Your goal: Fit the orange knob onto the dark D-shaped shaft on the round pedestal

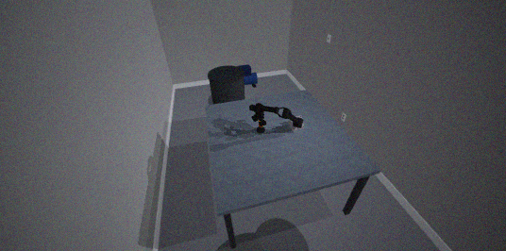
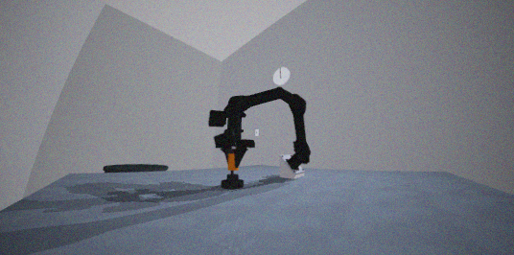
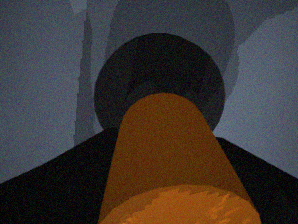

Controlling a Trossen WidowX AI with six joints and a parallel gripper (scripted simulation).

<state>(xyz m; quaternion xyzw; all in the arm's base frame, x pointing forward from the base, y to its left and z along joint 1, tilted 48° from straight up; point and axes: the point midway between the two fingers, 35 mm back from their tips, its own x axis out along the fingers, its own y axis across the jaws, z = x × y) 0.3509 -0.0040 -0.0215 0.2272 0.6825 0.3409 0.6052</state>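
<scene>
Now: the orange knob 20 mm above my gripper tip. Also, from my gripper tip: dark round pedestal (40 mm below).
</scene>
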